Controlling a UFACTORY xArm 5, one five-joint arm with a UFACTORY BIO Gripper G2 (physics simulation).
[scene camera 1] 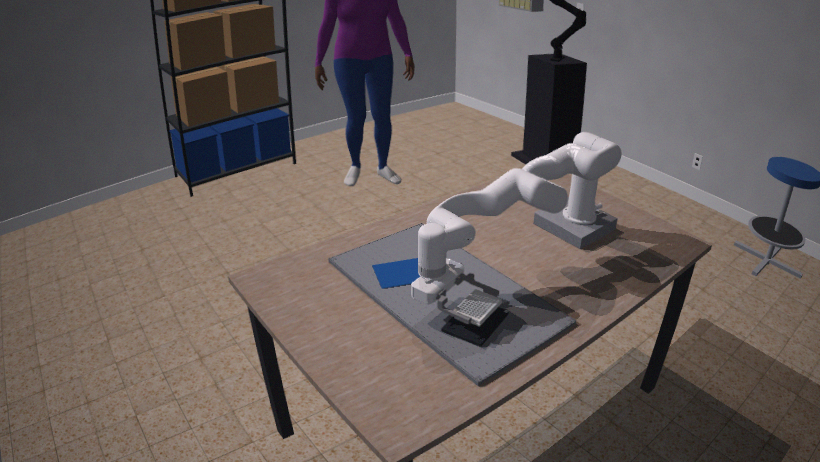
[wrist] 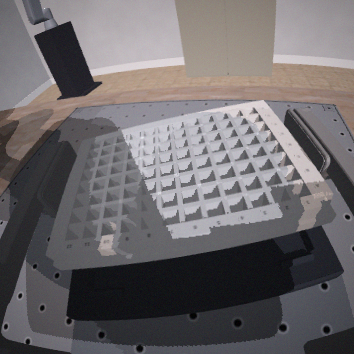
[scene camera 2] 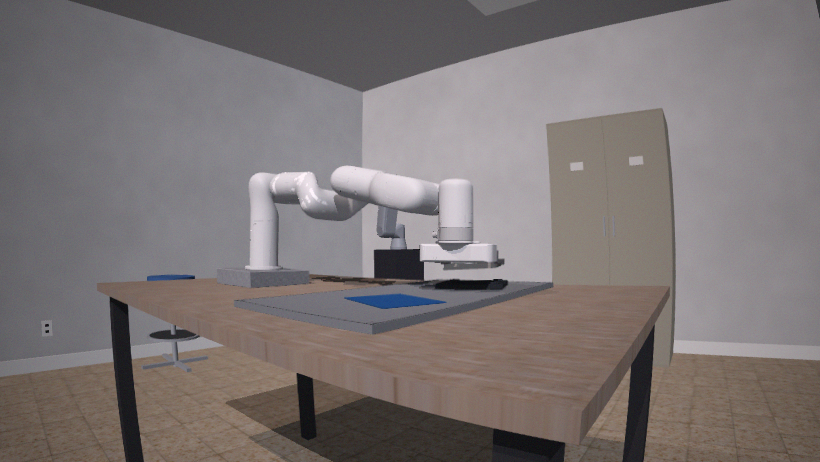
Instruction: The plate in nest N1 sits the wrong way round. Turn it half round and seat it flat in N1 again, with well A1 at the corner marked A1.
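The white multi-well plate (scene camera 1: 476,309) (wrist: 200,172) is held in the air, roughly level, above nest N1. My gripper (scene camera 1: 477,304) (wrist: 185,160) is shut on it, one finger at each short side. Nest N1 (scene camera 1: 459,331) (scene camera 2: 470,284) (wrist: 200,287) is a black holder on the grey board, with a visible gap between it and the plate. Small numbers run along the plate's near edge in the wrist view; a corner mark A1 cannot be made out. In scene camera 2 the plate is not clearly visible. Shadow covers the plate's left part in the wrist view.
The grey perforated board (scene camera 1: 367,252) (scene camera 2: 286,304) lies on the wooden table (scene camera 1: 321,309) (scene camera 2: 516,355). A flat blue rectangle (scene camera 1: 395,272) (scene camera 2: 395,300) is on the board, beside the gripper body in scene camera 1. A person (scene camera 1: 367,86) stands beyond the table.
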